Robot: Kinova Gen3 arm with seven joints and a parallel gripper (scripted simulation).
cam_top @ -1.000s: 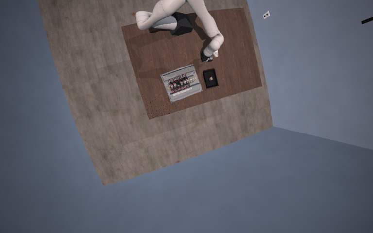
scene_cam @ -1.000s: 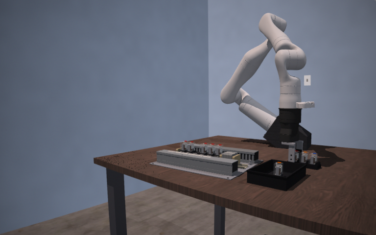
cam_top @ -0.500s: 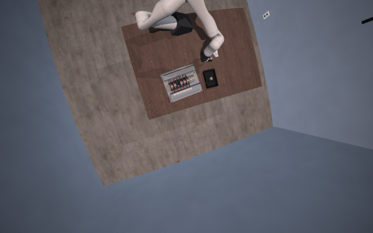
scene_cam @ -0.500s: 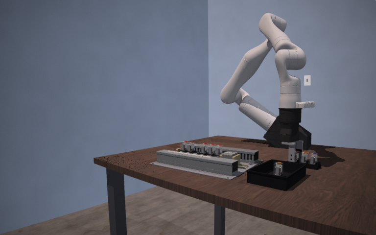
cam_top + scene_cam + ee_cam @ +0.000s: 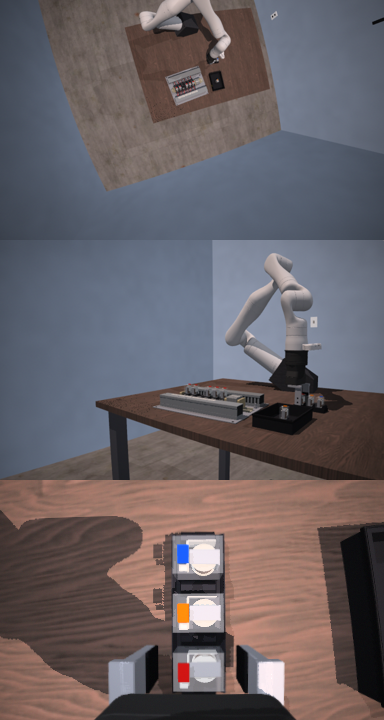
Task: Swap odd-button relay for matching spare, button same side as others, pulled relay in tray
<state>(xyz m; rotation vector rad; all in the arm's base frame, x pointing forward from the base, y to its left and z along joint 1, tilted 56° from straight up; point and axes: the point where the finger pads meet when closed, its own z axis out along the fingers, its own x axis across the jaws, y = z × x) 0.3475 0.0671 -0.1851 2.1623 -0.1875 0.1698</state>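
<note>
Now: hand 1 cm short of the black spare holder, 3 cm to the right of it and 3 cm above it. Also, from my hand: black tray 19 cm ahead, 2 cm below.
</note>
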